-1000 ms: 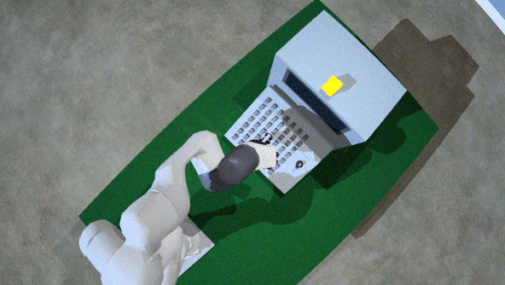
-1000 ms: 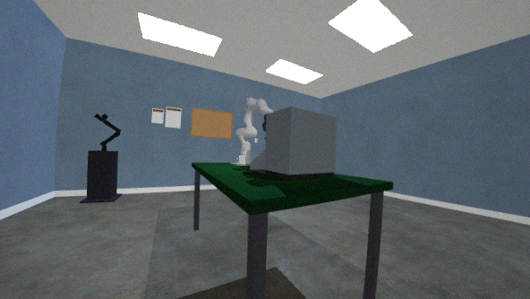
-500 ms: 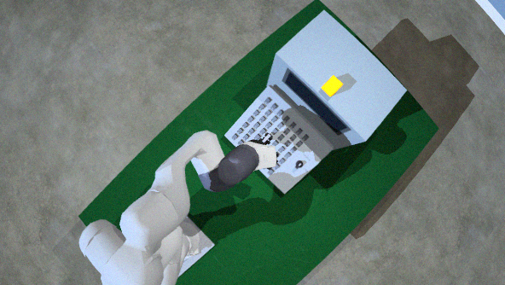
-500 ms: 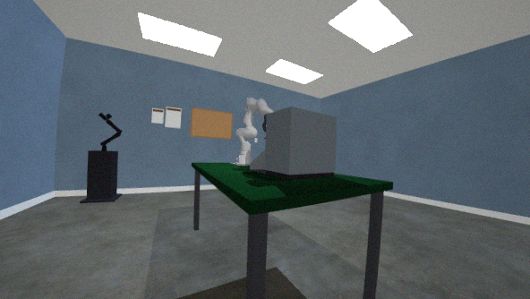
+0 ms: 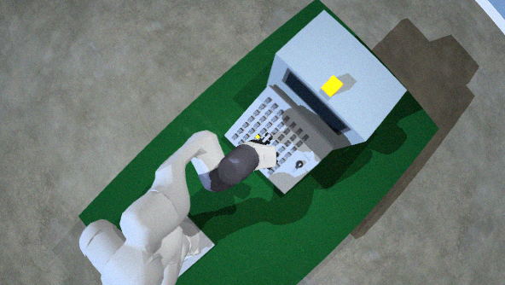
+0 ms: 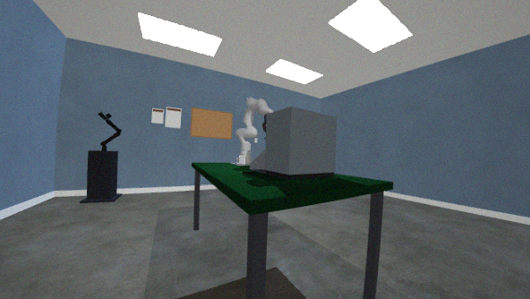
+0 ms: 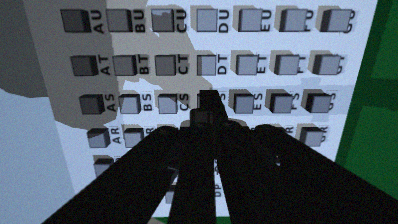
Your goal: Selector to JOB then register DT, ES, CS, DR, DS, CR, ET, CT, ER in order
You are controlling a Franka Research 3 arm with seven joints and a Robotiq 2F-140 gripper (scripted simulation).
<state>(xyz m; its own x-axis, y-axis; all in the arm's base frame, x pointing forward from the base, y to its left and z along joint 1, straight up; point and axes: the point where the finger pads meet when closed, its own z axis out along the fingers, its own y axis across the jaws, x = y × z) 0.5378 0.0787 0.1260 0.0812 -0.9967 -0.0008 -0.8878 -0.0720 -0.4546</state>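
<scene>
My gripper is now 20 mm past the key, 30 mm to the right of it and 50 mm above it. The rest, counted from my hand: round selector knob (30 mm ahead, 160 mm to the right, 20 mm below); sloping keyboard (50 mm ahead, 50 mm to the right, 70 mm below).
</scene>
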